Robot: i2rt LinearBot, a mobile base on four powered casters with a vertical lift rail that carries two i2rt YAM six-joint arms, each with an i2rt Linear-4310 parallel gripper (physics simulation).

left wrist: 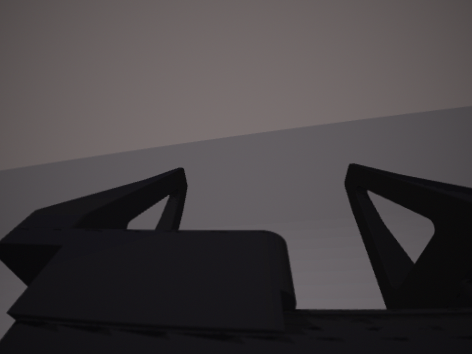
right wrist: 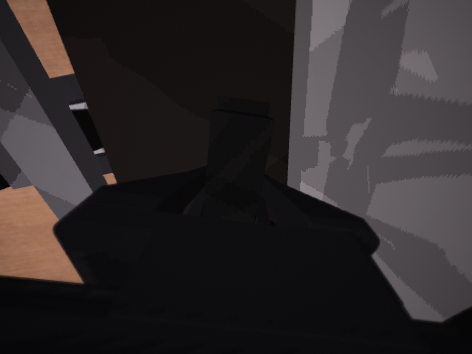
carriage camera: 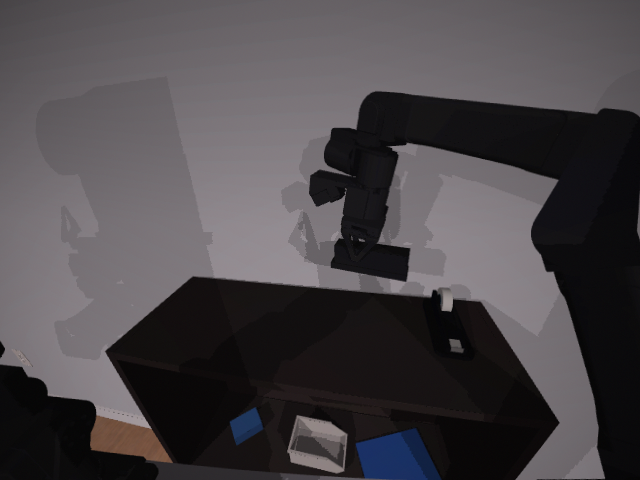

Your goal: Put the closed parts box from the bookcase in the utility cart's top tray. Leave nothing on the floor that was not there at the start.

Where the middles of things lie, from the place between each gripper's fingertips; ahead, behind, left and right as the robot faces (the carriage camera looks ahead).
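Scene:
Tape dispenser (carriage camera: 449, 339): from my right hand, 19 cm to the right, 12 cm below, 3 cm behind. From my left hand, the dispenser: 59 cm to the right, 26 cm ahead, 37 cm below.

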